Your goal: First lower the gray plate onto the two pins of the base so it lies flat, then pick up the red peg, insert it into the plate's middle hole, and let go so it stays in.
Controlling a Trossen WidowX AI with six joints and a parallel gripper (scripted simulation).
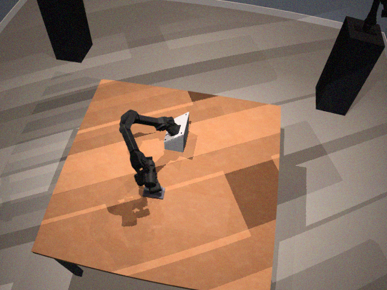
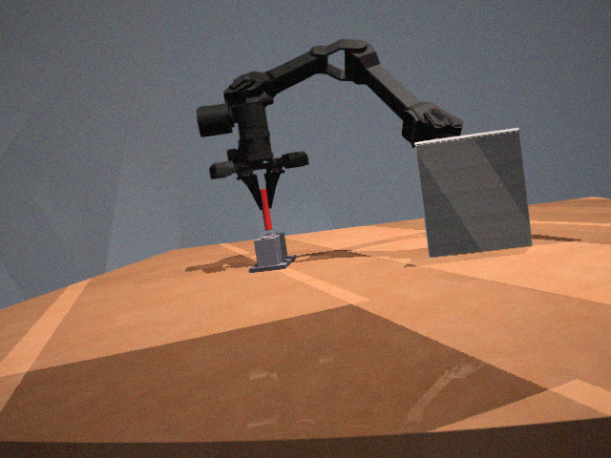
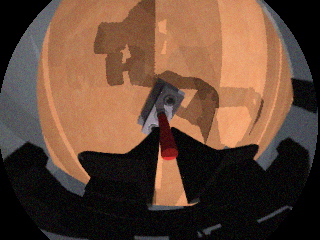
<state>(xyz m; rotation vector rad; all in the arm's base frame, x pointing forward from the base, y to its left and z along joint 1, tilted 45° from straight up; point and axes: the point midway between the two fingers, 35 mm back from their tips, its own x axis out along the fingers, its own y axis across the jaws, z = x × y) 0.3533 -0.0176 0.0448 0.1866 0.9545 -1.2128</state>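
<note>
The gray plate lies 70 mm below my gripper tip. From my gripper tip the other things lie so: dark base (100 mm below); red peg (right at my gripper tip).
</note>
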